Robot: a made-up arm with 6 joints. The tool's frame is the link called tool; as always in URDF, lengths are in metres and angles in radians. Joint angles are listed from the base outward.
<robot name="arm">
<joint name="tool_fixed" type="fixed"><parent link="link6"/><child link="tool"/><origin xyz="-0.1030 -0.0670 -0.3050"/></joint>
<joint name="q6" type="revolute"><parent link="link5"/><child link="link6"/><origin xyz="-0.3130 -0.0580 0.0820"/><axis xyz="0 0 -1"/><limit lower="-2.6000" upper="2.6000"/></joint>
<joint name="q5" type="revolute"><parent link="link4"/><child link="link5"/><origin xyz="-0.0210 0.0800 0.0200"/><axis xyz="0 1 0"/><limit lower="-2.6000" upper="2.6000"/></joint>
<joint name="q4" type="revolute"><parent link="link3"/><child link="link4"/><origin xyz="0.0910 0.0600 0.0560"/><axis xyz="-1 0 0"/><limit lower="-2.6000" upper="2.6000"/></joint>
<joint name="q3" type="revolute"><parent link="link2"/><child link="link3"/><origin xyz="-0.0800 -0.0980 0.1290"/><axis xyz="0 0 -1"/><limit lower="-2.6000" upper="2.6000"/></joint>
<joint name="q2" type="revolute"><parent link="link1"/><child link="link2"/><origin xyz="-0.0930 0.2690 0.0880"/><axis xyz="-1 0 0"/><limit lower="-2.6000" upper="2.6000"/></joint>
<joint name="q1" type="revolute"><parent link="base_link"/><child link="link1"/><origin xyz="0.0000 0.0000 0.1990"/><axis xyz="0 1 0"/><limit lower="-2.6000" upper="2.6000"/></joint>
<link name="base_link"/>
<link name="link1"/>
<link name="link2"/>
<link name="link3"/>
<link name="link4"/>
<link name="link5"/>
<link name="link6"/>
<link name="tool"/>
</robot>
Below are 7 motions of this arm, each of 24 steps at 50 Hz.
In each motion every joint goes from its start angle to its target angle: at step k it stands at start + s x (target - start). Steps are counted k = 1, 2, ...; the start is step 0. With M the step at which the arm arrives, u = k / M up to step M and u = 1 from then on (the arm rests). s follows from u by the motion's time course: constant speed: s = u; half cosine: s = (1 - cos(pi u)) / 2; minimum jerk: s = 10 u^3 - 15 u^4 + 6 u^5.
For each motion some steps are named. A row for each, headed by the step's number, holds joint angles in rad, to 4 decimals.
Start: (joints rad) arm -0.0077 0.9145 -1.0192 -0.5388 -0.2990 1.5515
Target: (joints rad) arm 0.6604 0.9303 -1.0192 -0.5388 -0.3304 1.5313
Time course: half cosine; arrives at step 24
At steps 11, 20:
11: 0.2827 0.9214 -1.0192 -0.5388 -0.3127 1.5427
20: 0.6156 0.9292 -1.0192 -0.5388 -0.3283 1.5327

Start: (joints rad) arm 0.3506 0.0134 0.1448 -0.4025 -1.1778 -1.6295
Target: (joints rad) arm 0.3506 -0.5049 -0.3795 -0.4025 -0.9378 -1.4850
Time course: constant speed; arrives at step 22
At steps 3, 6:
3: 0.3506 -0.0573 0.0733 -0.4025 -1.1451 -1.6098
6: 0.3506 -0.1280 0.0018 -0.4025 -1.1123 -1.5901

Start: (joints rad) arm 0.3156 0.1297 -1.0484 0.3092 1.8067 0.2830
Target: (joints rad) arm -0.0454 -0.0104 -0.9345 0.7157 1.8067 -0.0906
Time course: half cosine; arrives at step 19
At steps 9, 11, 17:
9: 0.1500 0.0654 -0.9962 0.4957 1.8067 0.1116
11: 0.0908 0.0425 -0.9775 0.5623 1.8067 0.0503
17: -0.0356 -0.0066 -0.9376 0.7047 1.8067 -0.0805

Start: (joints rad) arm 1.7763 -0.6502 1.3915 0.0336 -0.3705 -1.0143
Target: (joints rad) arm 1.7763 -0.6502 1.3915 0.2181 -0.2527 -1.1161
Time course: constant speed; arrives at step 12
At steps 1, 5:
1: 1.7763 -0.6502 1.3915 0.0490 -0.3607 -1.0228
5: 1.7763 -0.6502 1.3915 0.1105 -0.3214 -1.0567

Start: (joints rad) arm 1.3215 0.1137 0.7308 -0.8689 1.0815 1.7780
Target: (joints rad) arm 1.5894 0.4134 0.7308 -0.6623 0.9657 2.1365
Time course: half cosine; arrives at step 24
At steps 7, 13, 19, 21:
7: 1.3739 0.1723 0.7308 -0.8285 1.0588 1.8481
13: 1.4729 0.2831 0.7308 -0.7521 1.0160 1.9806
19: 1.5617 0.3824 0.7308 -0.6836 0.9777 2.0995
21: 1.5792 0.4020 0.7308 -0.6702 0.9701 2.1229

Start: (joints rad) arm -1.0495 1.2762 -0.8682 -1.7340 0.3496 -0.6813
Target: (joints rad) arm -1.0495 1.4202 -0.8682 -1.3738 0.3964 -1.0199
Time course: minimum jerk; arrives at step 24
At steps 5, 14, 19, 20, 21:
5: -1.0495 1.2855 -0.8682 -1.7108 0.3526 -0.7031
14: -1.0495 1.3703 -0.8682 -1.4987 0.3802 -0.9025
19: -1.0495 1.4109 -0.8682 -1.3970 0.3934 -0.9981
20: -1.0495 1.4151 -0.8682 -1.3866 0.3947 -1.0079
21: -1.0495 1.4179 -0.8682 -1.3796 0.3956 -1.0145

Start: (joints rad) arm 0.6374 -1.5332 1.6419 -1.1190 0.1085 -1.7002
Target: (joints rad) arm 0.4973 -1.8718 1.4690 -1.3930 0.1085 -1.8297
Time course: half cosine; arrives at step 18
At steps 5, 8, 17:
5: 0.6124 -1.5937 1.6110 -1.1679 0.1085 -1.7233
8: 0.5795 -1.6731 1.5705 -1.2322 0.1085 -1.7537
17: 0.4984 -1.8692 1.4703 -1.3909 0.1085 -1.8287

